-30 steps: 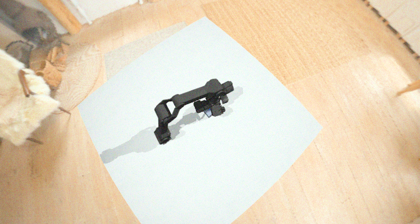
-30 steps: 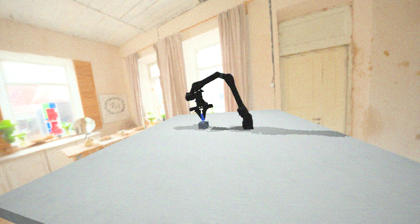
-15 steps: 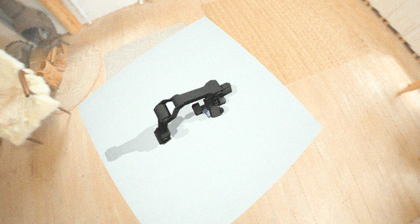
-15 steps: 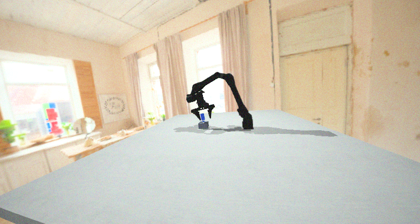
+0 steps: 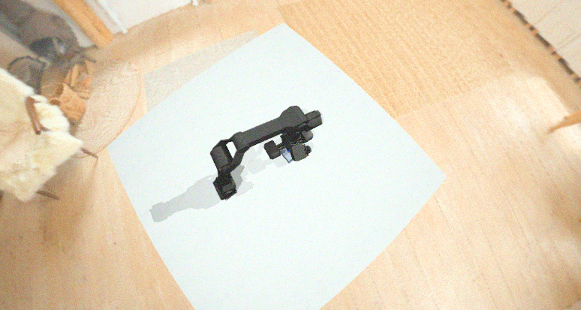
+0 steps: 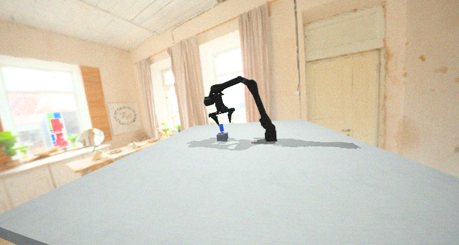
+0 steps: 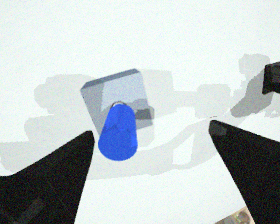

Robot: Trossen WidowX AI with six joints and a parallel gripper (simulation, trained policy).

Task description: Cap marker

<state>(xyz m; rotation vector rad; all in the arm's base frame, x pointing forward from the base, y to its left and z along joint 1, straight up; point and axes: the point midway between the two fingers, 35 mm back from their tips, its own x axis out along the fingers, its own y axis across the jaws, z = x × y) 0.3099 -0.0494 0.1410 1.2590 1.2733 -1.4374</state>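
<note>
Right now my gripper tip is 2 cm short of the blue cap and 2 cm above it. From my gripper tip the other things lie so: grey holder block (2 cm ahead, 9 cm below); white marker (2 cm ahead, 3 cm below).
</note>
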